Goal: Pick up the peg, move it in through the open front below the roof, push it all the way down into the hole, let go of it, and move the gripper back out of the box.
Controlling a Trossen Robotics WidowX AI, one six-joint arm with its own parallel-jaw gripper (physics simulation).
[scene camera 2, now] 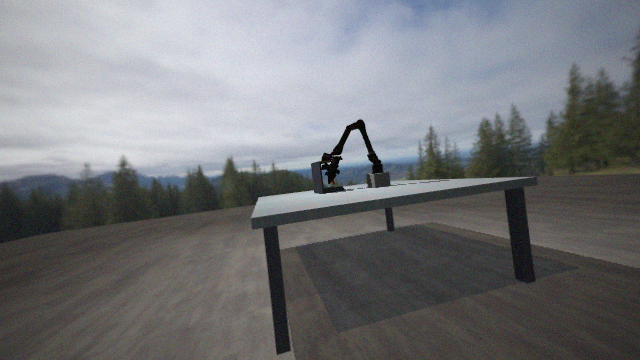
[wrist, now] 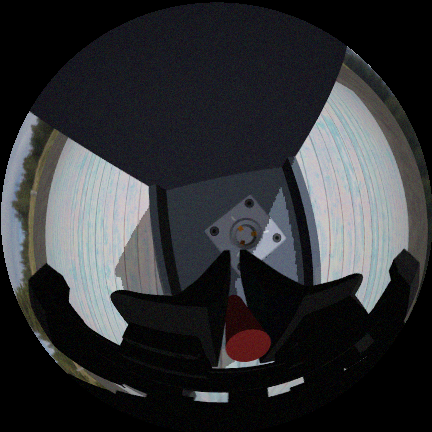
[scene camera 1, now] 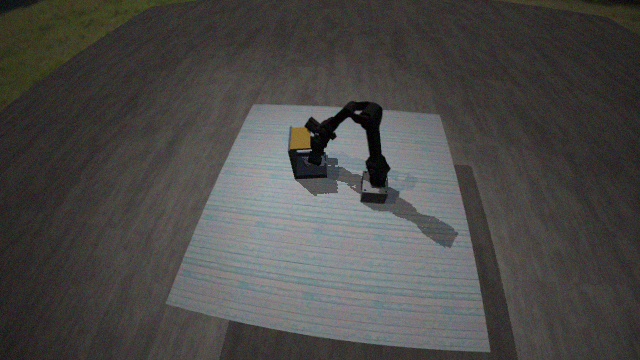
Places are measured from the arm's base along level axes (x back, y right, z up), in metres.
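Where they show: gripper, fingertip midpoint: (scene camera 2: 328, 183) (wrist: 234, 255); arm's base, link origin: (scene camera 2: 378, 172) (scene camera 1: 377, 181).
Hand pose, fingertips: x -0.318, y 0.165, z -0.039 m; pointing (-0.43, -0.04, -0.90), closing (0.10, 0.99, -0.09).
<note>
Each offset is from my fingertips to the centre of the thing. "spot": to the spot under its first point. Level surfaces: height alone.
The red peg {dy -0.001, dx +0.032, dz +0.029 m} (wrist: 248, 345) is between the fingers of my gripper (scene camera 1: 315, 161) (scene camera 2: 332, 181) (wrist: 234, 255), which is shut on it. Its round end faces the wrist camera; its other end is hidden by the fingers. The dark box {dy +0.002, dx -0.006, dz +0.053 m} (scene camera 1: 311, 175) (scene camera 2: 318, 178) has a yellow roof {spot: dy -0.007, dx -0.035, dz +0.164 m} (scene camera 1: 300, 138) and an open front. The gripper is low over the front part of the box floor {dz -0.051 m} (wrist: 192, 210). In the wrist view the diamond-shaped socket plate {dy +0.011, dx -0.013, dz -0.035 m} (wrist: 220, 231) with its round hole (wrist: 245, 234) shows just beyond the fingertips, slightly right of them. I cannot tell whether the peg touches the socket.
A tall dark box wall (wrist: 200, 100) fills the top of the wrist view. Low side rims (wrist: 165, 235) (wrist: 300, 215) run along both sides of the box floor. The arm's base (scene camera 1: 374, 195) (scene camera 2: 378, 180) stands on the table {dz -0.060 m} (scene camera 1: 320, 260) (scene camera 2: 400, 193), to the right of the box in both scene views.
</note>
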